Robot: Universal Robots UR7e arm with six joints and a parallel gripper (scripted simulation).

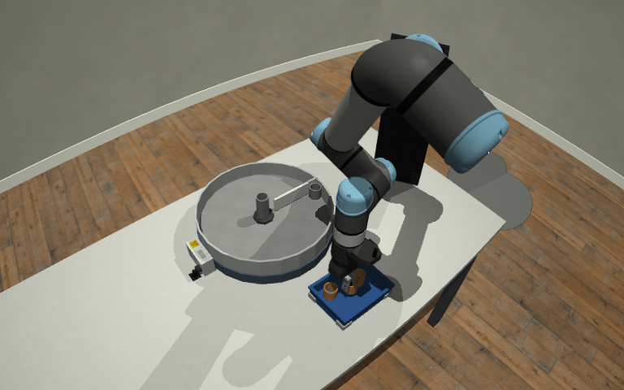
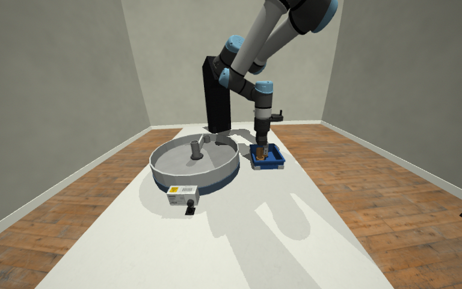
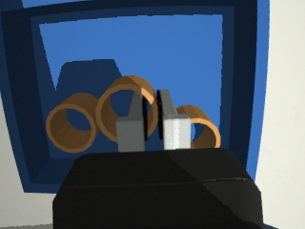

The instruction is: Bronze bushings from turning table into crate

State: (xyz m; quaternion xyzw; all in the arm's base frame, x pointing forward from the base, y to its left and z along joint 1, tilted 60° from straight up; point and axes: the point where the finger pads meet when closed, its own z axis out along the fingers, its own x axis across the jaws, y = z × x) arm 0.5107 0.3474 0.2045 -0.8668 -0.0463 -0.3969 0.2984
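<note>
The blue crate is 2 cm behind my hand and 4 cm below it. From my hand the other things lie so: round turning table (17 cm ahead, 30 cm to the right, 1 cm below).
</note>
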